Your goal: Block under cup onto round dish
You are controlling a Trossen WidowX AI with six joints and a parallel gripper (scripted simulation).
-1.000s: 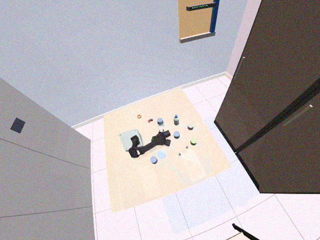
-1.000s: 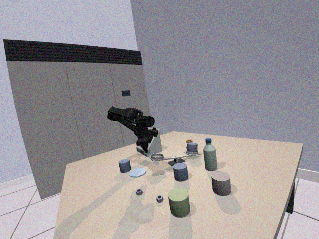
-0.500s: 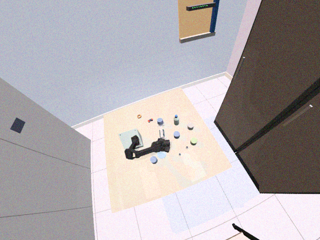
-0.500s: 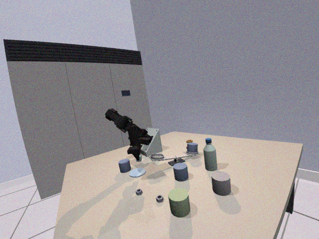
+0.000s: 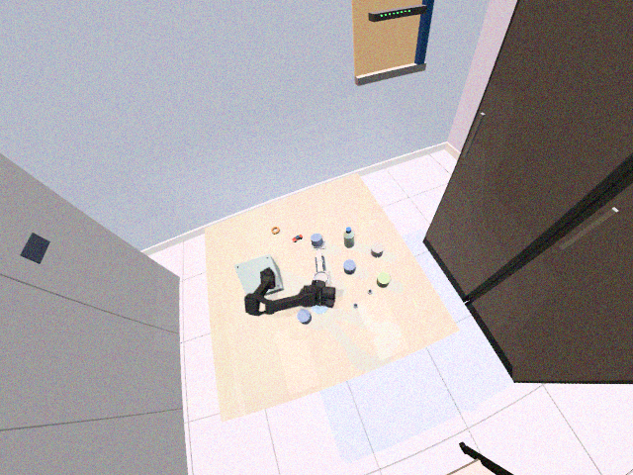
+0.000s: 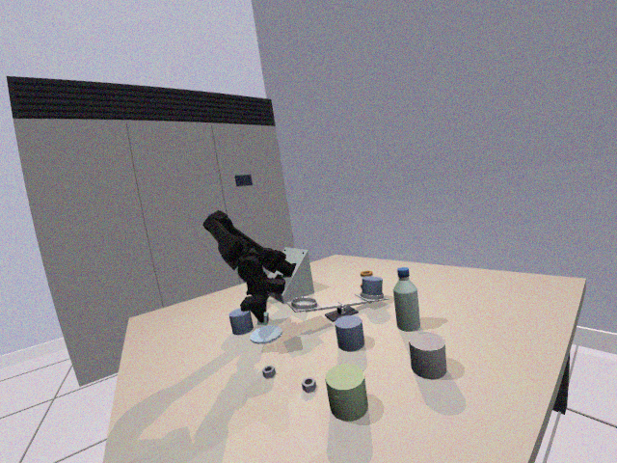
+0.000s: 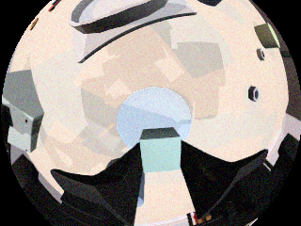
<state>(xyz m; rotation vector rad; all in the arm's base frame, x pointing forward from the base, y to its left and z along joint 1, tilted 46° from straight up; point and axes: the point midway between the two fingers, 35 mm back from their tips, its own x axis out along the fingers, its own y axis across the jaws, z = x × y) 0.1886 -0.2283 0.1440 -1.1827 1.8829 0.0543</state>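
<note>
My gripper tip is 50 mm above the round pale-blue dish. The rest, counted from my gripper tip: green bottle 330 mm ahead, 270 mm to the left, 60 mm above; green cylinder 380 mm ahead, 60 mm to the right, 20 mm below; pale teal block 10 mm above.
</note>
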